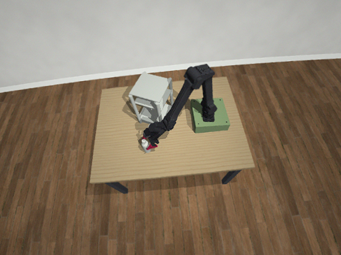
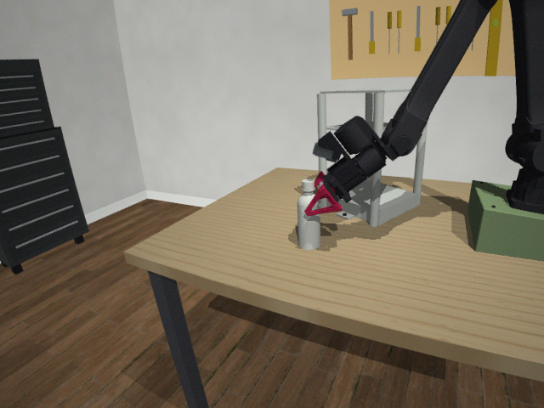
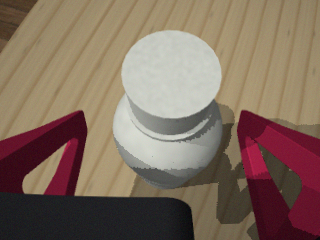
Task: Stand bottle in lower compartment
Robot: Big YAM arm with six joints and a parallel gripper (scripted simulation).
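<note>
Right now my hand is right at the white bottle. The rest, counted from my hand: shelving unit 6 cm behind, 32 cm to the right, 7 cm above.
</note>
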